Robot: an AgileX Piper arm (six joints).
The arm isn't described. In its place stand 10 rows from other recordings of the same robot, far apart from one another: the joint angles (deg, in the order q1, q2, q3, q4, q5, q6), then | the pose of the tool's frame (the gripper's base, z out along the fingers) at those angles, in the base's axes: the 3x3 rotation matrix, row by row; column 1 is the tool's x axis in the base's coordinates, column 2 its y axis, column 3 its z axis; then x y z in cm.
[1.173, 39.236, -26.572, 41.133, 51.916, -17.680] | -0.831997 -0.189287 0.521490; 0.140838 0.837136 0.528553; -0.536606 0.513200 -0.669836; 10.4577 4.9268 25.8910
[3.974, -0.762, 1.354, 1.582, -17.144, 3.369] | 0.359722 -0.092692 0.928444; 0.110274 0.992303 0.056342; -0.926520 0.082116 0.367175; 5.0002 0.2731 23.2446
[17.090, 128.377, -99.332, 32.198, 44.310, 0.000] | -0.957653 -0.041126 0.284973; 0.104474 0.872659 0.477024; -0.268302 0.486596 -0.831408; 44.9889 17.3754 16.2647
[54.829, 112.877, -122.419, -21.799, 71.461, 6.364] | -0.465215 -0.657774 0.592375; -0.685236 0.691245 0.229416; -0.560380 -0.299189 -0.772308; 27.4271 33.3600 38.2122
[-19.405, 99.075, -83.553, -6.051, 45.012, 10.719] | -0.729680 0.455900 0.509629; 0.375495 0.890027 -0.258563; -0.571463 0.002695 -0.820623; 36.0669 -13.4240 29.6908
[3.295, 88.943, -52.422, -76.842, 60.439, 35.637] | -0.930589 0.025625 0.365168; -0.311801 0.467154 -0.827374; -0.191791 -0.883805 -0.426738; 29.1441 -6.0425 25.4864
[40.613, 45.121, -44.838, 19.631, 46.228, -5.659] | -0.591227 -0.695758 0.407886; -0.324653 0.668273 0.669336; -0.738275 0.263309 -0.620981; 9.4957 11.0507 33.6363
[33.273, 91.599, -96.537, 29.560, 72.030, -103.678] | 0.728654 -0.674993 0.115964; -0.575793 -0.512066 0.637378; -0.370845 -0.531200 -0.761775; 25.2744 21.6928 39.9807
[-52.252, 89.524, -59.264, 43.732, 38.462, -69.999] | -0.728565 0.196890 0.656069; 0.134315 0.980269 -0.145027; -0.671678 -0.017542 -0.740635; 22.6474 -22.8602 25.1181
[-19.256, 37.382, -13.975, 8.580, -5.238, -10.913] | -0.230031 0.333055 0.914418; 0.036590 0.941911 -0.333864; -0.972495 -0.043341 -0.228855; 12.4662 -4.4861 24.5979
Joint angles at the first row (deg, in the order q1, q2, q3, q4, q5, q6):
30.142 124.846 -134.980 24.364 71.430 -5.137
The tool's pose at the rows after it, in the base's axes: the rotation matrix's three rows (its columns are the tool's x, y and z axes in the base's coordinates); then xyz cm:
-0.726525 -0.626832 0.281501; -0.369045 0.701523 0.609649; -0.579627 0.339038 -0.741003; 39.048 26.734 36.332
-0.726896 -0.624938 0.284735; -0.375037 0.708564 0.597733; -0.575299 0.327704 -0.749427; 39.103 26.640 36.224
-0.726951 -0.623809 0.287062; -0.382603 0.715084 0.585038; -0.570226 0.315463 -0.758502; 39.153 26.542 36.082
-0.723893 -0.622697 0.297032; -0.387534 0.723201 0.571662; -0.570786 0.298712 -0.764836; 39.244 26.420 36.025
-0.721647 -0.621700 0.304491; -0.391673 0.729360 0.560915; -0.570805 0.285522 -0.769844; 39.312 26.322 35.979
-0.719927 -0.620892 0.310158; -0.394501 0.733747 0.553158; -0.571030 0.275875 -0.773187; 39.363 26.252 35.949
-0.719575 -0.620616 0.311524; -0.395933 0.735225 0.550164; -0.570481 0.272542 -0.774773; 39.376 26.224 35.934
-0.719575 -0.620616 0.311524; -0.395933 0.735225 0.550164; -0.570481 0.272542 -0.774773; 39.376 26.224 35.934
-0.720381 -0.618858 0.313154; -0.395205 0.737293 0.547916; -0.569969 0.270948 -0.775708; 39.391 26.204 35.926
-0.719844 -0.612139 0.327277; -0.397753 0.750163 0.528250; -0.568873 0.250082 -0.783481; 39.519 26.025 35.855
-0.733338 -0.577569 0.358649; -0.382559 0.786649 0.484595; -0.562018 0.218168 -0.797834; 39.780 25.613 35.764
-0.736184 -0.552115 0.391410; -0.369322 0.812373 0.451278; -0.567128 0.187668 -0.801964; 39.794 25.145 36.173
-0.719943 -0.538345 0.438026; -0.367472 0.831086 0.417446; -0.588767 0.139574 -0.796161; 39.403 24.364 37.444
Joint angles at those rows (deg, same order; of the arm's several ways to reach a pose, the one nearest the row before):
30.142 123.571 -135.445 23.952 71.888 -5.025
30.142 123.640 -135.493 23.125 72.200 -4.924
30.143 123.682 -135.422 22.292 72.505 -4.925
30.142 123.683 -135.427 21.220 72.507 -4.925
30.142 123.682 -135.424 20.379 72.532 -4.926
30.143 123.682 -135.425 19.768 72.533 -4.924
30.141 123.682 -135.423 19.555 72.577 -4.926
30.141 123.682 -135.423 19.555 72.577 -4.926
30.142 123.684 -135.428 19.378 72.580 -4.805
30.142 123.682 -135.423 17.851 72.578 -4.459
30.142 123.629 -135.425 14.505 72.579 -2.221
30.142 123.021 -135.426 11.714 72.579 -0.614
30.142 121.304 -135.367 8.492 72.773 0.000

